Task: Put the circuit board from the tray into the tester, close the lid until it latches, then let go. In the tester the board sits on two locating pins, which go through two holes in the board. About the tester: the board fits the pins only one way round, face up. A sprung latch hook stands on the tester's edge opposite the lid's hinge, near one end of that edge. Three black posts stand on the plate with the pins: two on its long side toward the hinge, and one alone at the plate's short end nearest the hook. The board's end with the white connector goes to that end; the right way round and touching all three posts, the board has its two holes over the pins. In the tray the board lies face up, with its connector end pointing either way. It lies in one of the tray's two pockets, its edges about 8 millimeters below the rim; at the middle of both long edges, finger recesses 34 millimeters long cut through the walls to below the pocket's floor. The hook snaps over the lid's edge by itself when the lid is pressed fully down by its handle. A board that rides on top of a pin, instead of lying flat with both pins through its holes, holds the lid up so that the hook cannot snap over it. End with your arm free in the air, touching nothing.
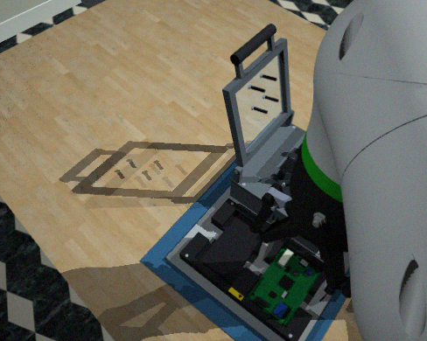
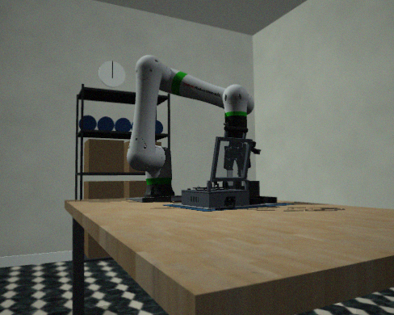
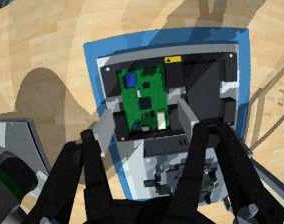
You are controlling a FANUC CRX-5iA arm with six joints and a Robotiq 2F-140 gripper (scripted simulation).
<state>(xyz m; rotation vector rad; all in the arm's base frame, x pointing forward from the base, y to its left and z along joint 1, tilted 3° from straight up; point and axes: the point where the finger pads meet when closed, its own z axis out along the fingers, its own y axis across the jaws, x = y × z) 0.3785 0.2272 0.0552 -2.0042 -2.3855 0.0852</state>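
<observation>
The green circuit board is 80 mm below my hand. Also, from my hand: tester lid (210 mm ahead, 140 mm to the right, 90 mm above); then tester (110 mm to the right, 110 mm ahead, 20 mm above).
</observation>
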